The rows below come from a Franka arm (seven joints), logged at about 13 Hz.
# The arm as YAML. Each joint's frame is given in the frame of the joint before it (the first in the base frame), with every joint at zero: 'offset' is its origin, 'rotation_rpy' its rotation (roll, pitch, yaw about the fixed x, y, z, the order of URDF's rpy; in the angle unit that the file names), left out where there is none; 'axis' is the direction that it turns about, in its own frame. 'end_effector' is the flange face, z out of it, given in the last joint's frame.
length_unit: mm
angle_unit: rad
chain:
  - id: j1
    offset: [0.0, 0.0, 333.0]
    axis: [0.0, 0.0, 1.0]
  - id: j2
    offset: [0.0, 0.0, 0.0]
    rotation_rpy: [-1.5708, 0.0, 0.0]
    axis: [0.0, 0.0, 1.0]
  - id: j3
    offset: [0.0, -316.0, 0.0]
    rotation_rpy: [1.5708, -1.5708, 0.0]
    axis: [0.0, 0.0, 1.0]
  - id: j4
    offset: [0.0, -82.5, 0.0]
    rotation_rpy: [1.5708, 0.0, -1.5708]
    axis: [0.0, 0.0, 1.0]
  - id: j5
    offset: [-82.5, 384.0, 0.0]
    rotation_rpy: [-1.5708, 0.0, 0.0]
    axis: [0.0, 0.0, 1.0]
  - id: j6
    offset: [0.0, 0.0, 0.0]
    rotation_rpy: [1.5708, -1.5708, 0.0]
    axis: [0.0, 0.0, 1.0]
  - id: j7
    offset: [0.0, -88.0, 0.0]
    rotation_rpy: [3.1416, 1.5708, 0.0]
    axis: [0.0, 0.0, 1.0]
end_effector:
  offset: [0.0, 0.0, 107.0]
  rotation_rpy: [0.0, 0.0, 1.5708]
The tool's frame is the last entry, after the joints.
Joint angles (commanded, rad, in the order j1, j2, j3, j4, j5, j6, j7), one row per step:
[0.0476, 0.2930, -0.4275, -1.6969, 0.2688, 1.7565, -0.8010]
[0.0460, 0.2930, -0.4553, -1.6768, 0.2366, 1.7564, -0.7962]
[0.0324, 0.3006, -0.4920, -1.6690, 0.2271, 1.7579, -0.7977]
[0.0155, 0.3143, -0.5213, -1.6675, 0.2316, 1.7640, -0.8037]
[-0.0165, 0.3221, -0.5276, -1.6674, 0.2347, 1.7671, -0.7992]
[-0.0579, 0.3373, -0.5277, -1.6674, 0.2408, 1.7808, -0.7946]
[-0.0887, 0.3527, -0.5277, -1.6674, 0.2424, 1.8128, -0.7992]
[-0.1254, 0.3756, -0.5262, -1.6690, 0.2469, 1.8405, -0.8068]
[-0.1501, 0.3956, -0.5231, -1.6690, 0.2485, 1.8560, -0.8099]
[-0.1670, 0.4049, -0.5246, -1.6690, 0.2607, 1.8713, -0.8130]
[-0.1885, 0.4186, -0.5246, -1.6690, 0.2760, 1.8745, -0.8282]
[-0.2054, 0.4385, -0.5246, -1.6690, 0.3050, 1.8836, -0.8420]
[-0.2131, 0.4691, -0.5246, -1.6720, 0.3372, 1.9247, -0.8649]
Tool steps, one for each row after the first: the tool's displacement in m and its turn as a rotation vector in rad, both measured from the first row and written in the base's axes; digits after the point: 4 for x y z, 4 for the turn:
[-0.0030, -0.0186, 0.0105, -0.0432, -0.0055, -0.0185]
[-0.0117, -0.0467, 0.0123, -0.0659, -0.0023, -0.0613]
[-0.0203, -0.0715, 0.0080, -0.0747, 0.0028, -0.1018]
[-0.0293, -0.0926, 0.0044, -0.0767, 0.0086, -0.1454]
[-0.0384, -0.1162, -0.0032, -0.0800, 0.0118, -0.1944]
[-0.0437, -0.1355, -0.0097, -0.0958, 0.0001, -0.2234]
[-0.0514, -0.1566, -0.0217, -0.1058, -0.0003, -0.2546]
[-0.0564, -0.1696, -0.0324, -0.1118, 0.0069, -0.2742]
[-0.0606, -0.1799, -0.0365, -0.1117, -0.0017, -0.2956]
[-0.0669, -0.1907, -0.0442, -0.1005, 0.0004, -0.3089]
[-0.0702, -0.1990, -0.0550, -0.0830, -0.0033, -0.3259]
[-0.0683, -0.2051, -0.0713, -0.0812, -0.0225, -0.3300]

